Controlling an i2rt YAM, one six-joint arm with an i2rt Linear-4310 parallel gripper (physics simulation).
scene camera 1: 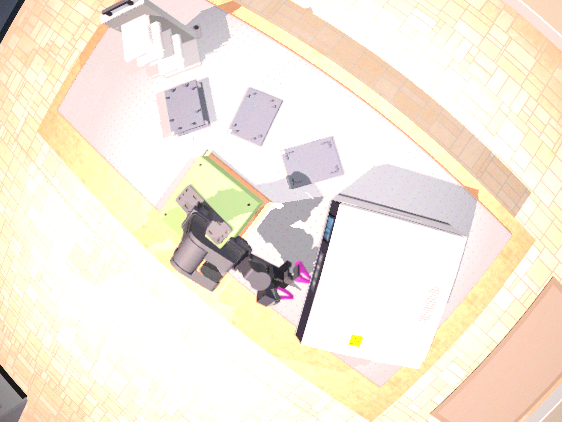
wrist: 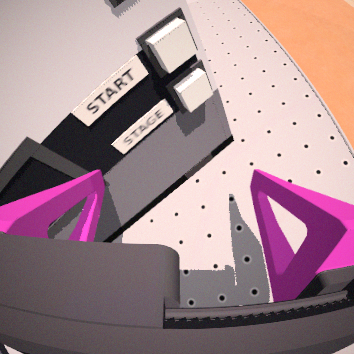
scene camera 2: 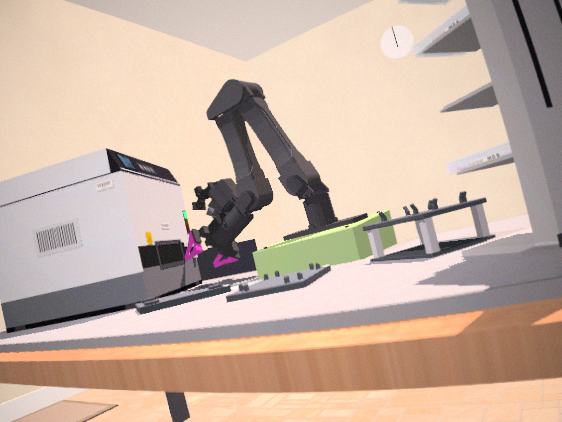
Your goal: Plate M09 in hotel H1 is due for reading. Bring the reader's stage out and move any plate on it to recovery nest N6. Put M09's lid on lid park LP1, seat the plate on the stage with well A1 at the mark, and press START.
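Places are measured from the arm's base along level axes (x right, y back, z down), in metres.
Pixels of known places: gripper, fingertip midpoint: [scene camera 1: 303,289] [wrist: 176,177] [scene camera 2: 200,262]; arm's base, origin of the base link: [scene camera 1: 203,214] [scene camera 2: 324,229].
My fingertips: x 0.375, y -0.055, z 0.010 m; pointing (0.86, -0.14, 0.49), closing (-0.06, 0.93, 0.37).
Note:
Ahead of a thing's pixels: the offset from my fingertips to its top centre. "pt": to the spot under its first point.
My gripper [scene camera 1: 301,288] [scene camera 2: 201,262] [wrist: 176,177] is open and empty, with magenta fingers, in front of the reader's lower front. The white reader @(dx +0.118, dy -0.211, dz -0.284 m) [scene camera 1: 385,280] [scene camera 2: 65,225] [wrist: 50,60] has a larger white START button @(dx +0.043, dy +0.022, dz -0.066 m) [wrist: 175,46] and a smaller white STAGE button @(dx +0.043, dy +0.022, dz -0.034 m) [wrist: 194,91], both beyond the fingertips in the wrist view. A dark framed opening @(pt dx -0.042, dy -0.124, dz -0.036 m) [scene camera 2: 170,254] is in its front; no stage shows outside. A plate labelled M09 @(dx -0.836, dy -0.237, dz -0.053 m) [scene camera 2: 475,161] sits low in the hotel [scene camera 1: 150,5] [scene camera 2: 520,150]. LP1 and N6 cannot be told apart by label.
Two low grey nests @(pt dx -0.477, dy -0.268, dz +0.050 m) [scene camera 1: 256,116] @(pt dx -0.255, dy -0.292, dz +0.048 m) [scene camera 1: 313,159] lie on the table between hotel and reader. A raised grey stand [scene camera 1: 187,107] [scene camera 2: 425,215] is nearer the hotel. The arm stands on a green block [scene camera 1: 245,192] [scene camera 2: 310,260]. The reader's right side drops to perforated table in the wrist view.

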